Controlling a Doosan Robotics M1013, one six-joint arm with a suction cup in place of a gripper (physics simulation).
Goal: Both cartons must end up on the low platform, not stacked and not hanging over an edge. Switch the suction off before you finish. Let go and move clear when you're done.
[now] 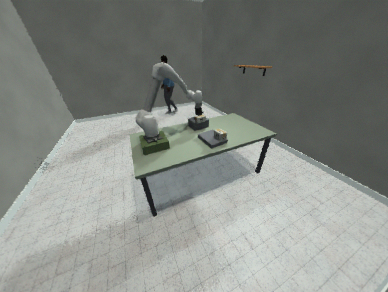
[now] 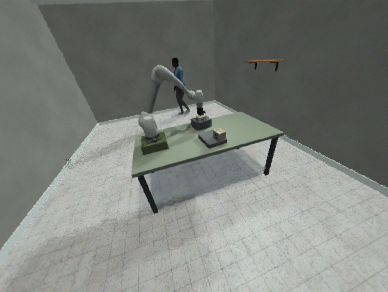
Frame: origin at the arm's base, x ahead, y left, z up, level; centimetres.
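Seen in the pictures: arm's base, origin of the base link: (image 1: 153, 138) (image 2: 153, 138).
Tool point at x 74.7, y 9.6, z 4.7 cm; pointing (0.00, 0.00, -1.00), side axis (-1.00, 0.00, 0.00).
Offsets run from my tool point to a thing's top centre. Level surfaces: height alone.
One small tan and white carton @(dx -4.0, dy -50.7, dz -0.7 cm) (image 1: 220, 134) (image 2: 219, 133) sits upright on the low dark platform @(dx -9.5, dy -42.4, dz -10.2 cm) (image 1: 207, 139) (image 2: 207, 139), towards its right side. The other carton @(dx -2.6, dy -7.0, dz +4.8 cm) (image 1: 201, 119) (image 2: 202, 118) sits on the taller dark block @(dx +1.1, dy +1.5, dz -3.0 cm) (image 1: 198, 125) (image 2: 201, 125) further back on the table. My gripper (image 1: 199, 114) (image 2: 200, 113), a black suction cup pointing down, is right over the carton on the taller block, touching or almost touching its top. Whether the suction is on or holds the carton does not show. The cup hides part of that carton's top.
The green table @(dz -15.1 cm) (image 1: 250, 132) (image 2: 255, 131) carries my arm's olive base block (image 1: 155, 145) (image 2: 154, 145) at its left end. A person (image 1: 169, 89) (image 2: 179, 82) is behind the table. An orange wall shelf (image 1: 253, 66) (image 2: 266, 61) is on the right wall.
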